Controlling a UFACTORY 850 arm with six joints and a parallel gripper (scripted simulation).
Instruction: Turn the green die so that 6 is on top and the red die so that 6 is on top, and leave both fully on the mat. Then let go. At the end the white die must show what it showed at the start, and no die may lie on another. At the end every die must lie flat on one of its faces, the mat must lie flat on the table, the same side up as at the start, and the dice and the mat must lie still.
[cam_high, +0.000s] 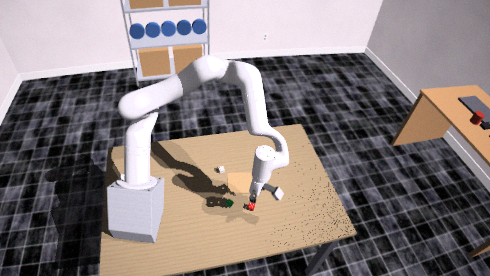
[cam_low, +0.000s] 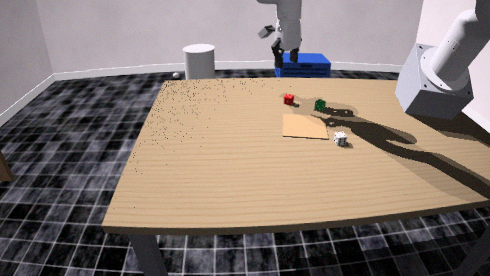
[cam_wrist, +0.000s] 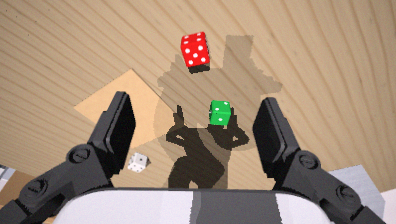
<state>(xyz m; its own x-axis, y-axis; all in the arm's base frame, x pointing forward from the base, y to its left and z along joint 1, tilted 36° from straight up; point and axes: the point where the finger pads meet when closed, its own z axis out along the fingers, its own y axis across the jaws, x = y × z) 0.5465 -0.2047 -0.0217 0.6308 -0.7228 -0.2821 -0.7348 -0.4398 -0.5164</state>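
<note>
My hand is 10 mm past the red die, 20 mm to the right of it and 140 mm above it. Round my hand: tan mat: 20 mm behind, 190 mm to the left, 150 mm below; green die: 120 mm behind, 70 mm to the left, 140 mm below; white die: 100 mm behind, 300 mm to the left, 140 mm below.
</note>
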